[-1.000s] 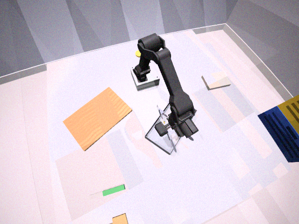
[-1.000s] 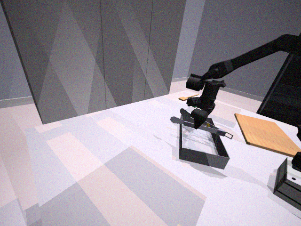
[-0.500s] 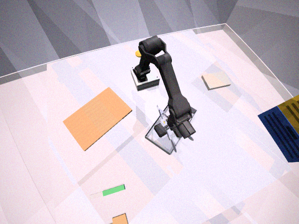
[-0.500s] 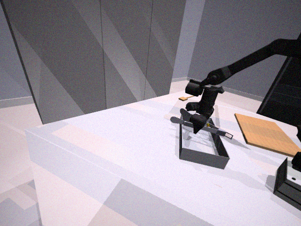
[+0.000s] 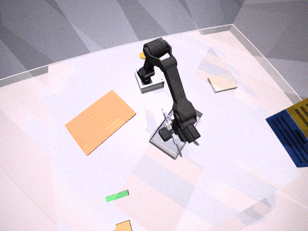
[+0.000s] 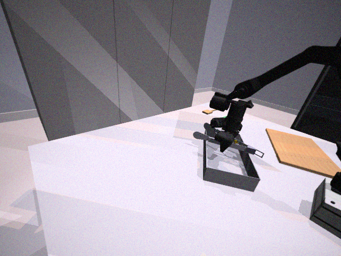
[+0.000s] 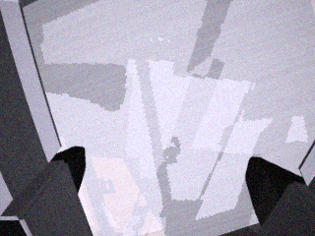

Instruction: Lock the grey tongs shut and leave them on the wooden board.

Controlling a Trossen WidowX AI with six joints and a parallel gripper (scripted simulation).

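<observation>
My gripper tip is now 20 mm to the right of the roasting tin and 20 mm past it. Also, from my gripper tip: wooden board (390 mm to the right, 200 mm behind, 30 mm below); then beige tile (460 mm to the left, 240 mm behind, 20 mm below).
</observation>
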